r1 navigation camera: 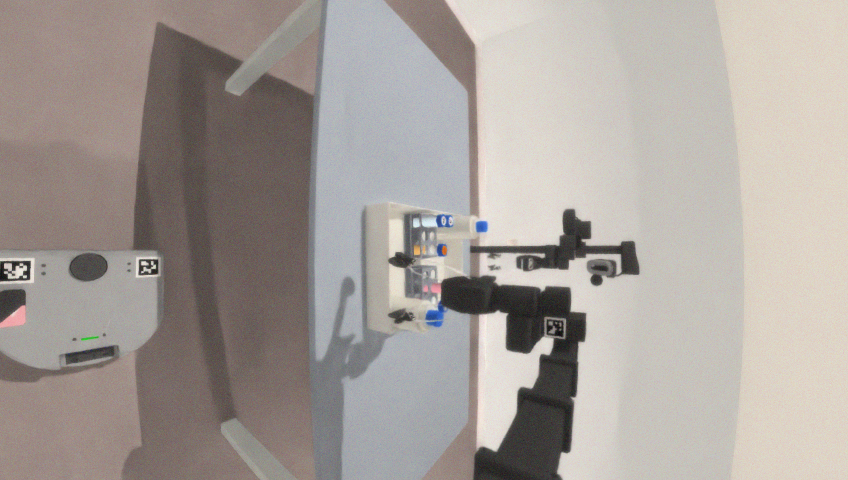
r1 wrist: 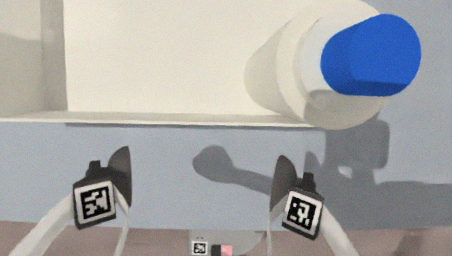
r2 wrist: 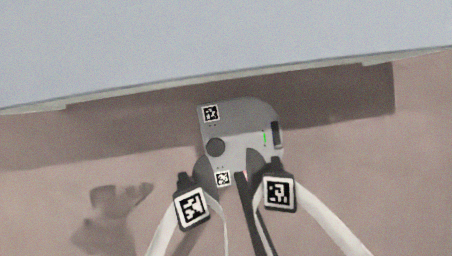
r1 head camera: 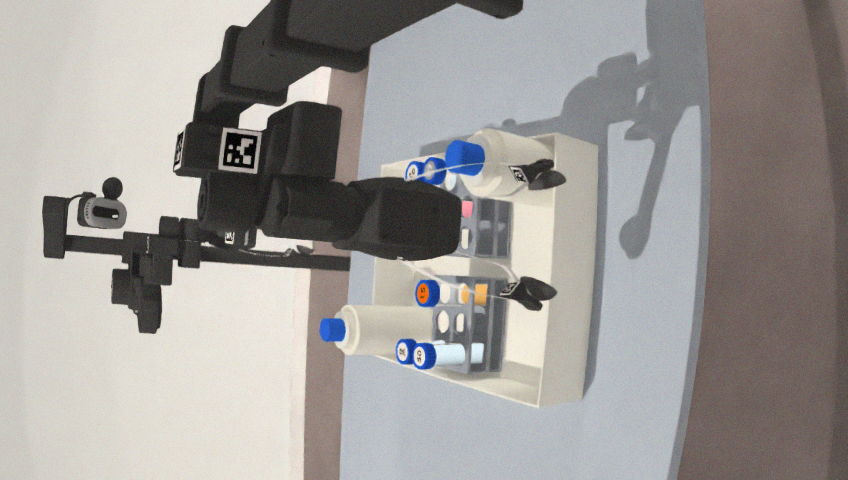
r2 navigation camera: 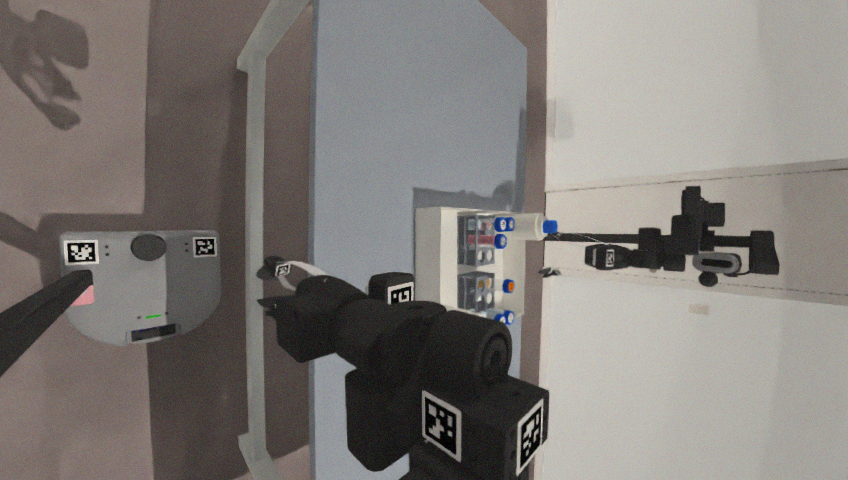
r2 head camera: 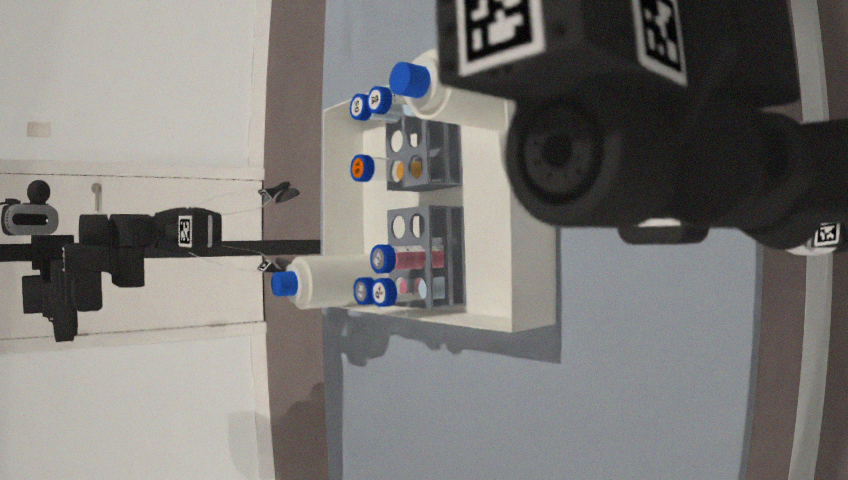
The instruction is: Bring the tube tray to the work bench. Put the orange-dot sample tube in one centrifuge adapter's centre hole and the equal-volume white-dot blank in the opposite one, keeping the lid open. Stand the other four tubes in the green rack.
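Note:
The white tube tray (r1 head camera: 568, 333) (r1 navigation camera: 377, 267) (r2 head camera: 535, 285) (r2 navigation camera: 427, 267) stands on a blue-grey table. It holds two grey racks with six blue-capped tubes, one the orange-dot tube (r1 head camera: 423, 292) (r1 navigation camera: 442, 249) (r2 head camera: 361, 168) (r2 navigation camera: 508, 286); the others have white or grey dots. A white bottle (r1 head camera: 514, 148) (r1 wrist: 292, 65) (r2 head camera: 336, 282) with a blue cap rises at one tray corner, another at the opposite corner. The r1 gripper (r1 head camera: 542, 234) (r1 navigation camera: 401, 287) (r1 wrist: 202, 177) is open beside the tray's near rim. The r2 gripper (r2 navigation camera: 267, 286) (r2 wrist: 230, 170) is open, beyond its table edge. Centrifuge and green rack do not show.
The robots face each other across the table (r1 head camera: 476, 434) (r1 navigation camera: 386, 148) (r2 head camera: 654, 356) (r2 navigation camera: 416, 118). The r2 robot's mast and head stand behind the tray in the r1 views. The r2 arm (r2 head camera: 595, 166) hangs beside the tray. The r2 base (r2 navigation camera: 190, 297) (r2 wrist: 240, 120) stands by its table edge.

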